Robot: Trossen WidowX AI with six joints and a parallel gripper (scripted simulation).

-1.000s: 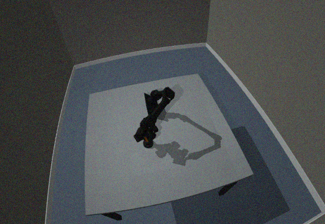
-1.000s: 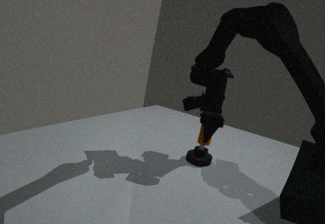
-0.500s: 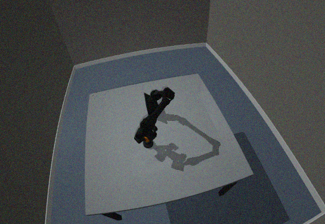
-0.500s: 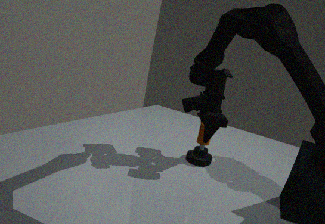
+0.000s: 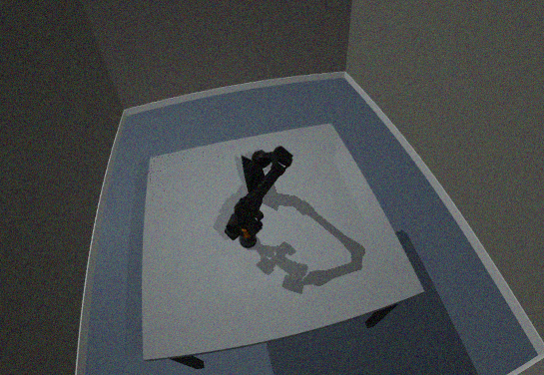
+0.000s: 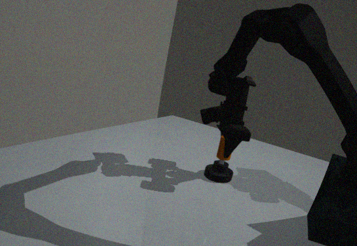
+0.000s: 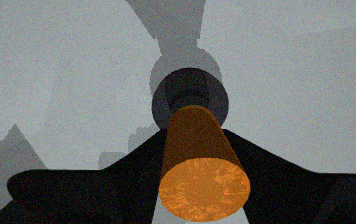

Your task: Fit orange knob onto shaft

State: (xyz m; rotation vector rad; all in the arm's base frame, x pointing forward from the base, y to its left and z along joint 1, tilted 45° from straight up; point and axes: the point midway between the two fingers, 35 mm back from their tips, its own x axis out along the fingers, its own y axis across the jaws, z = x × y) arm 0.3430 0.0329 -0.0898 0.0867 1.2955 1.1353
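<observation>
Right now my gripper tip is 3 cm below the orange knob. The rest, counted from my gripper tip: round dark pedestal 4 cm below.
</observation>
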